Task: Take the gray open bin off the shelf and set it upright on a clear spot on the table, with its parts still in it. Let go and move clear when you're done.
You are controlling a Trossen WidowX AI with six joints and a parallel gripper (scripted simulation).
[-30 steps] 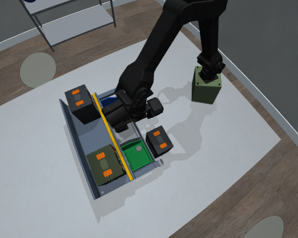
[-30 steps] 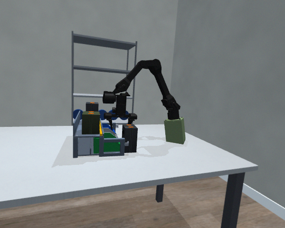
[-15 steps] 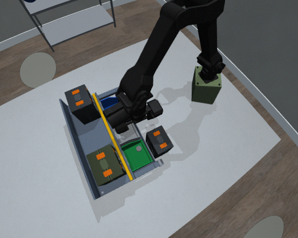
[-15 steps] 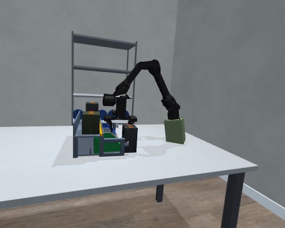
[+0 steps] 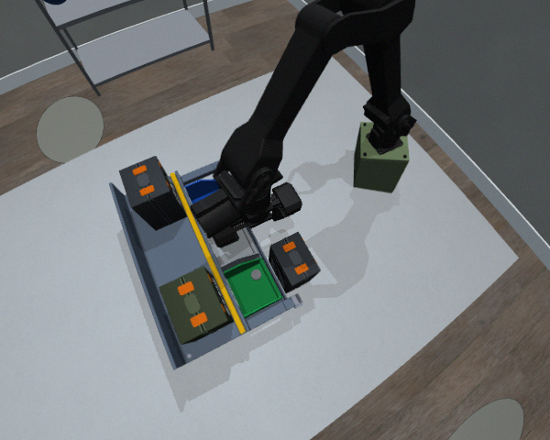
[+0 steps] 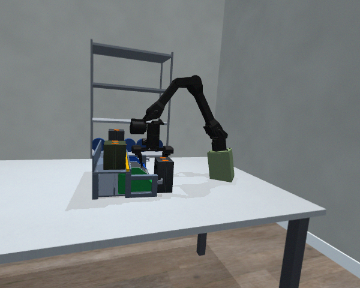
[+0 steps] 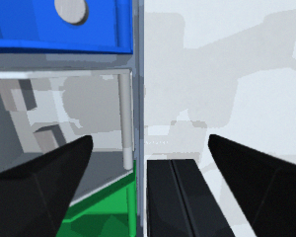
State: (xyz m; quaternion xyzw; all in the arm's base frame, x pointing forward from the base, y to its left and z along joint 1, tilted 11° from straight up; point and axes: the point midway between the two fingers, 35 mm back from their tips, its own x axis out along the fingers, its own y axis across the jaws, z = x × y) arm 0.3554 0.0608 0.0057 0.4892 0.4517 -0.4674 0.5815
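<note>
Right now the gray open bin is 8 cm ahead of my hand, 6 cm below it and 1 cm to the left of it. The rest, counted from my hand: yellow rail 12 cm ahead, 1 cm to the left, 1 cm above; then blue bin 11 cm to the right, 9 cm ahead, 6 cm below; then green bin 12 cm to the left, 8 cm ahead, 6 cm below.
</note>
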